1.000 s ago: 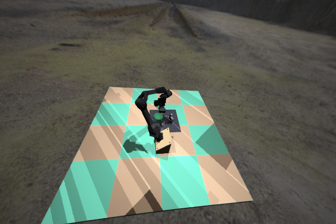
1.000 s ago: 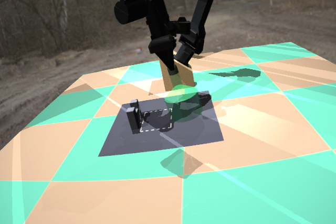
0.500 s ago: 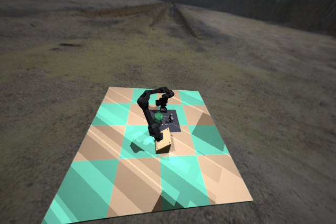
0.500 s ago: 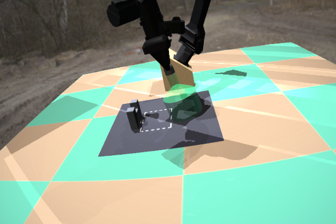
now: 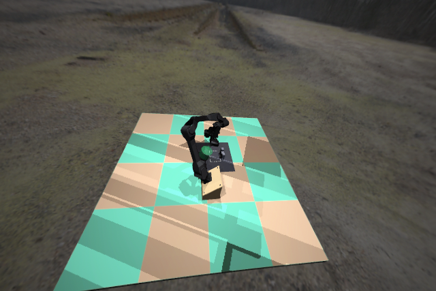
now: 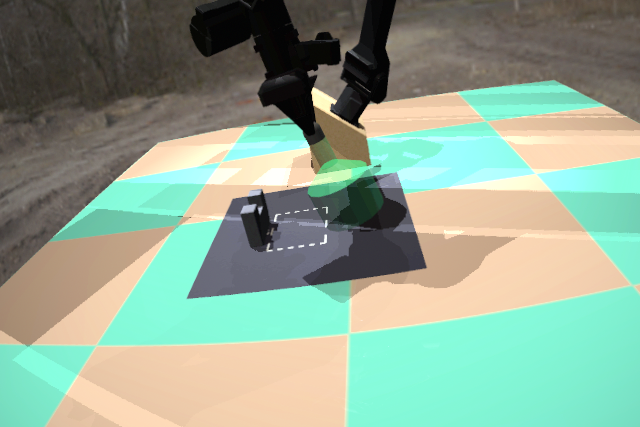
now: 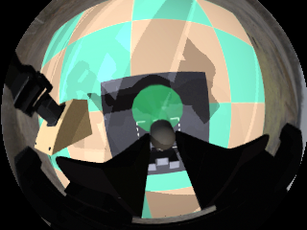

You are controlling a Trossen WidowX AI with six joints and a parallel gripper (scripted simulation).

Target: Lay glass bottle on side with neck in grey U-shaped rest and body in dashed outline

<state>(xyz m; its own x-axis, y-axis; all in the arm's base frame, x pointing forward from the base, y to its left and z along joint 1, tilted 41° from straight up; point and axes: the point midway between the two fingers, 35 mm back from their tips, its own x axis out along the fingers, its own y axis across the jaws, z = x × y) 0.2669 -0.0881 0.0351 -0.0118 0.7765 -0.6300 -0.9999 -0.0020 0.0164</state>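
My gripper tip is now 1 cm to the right of the green glass bottle and 5 cm above it. From my gripper tip the other things lie so: dark mat (4 cm to the right, 15 cm below).
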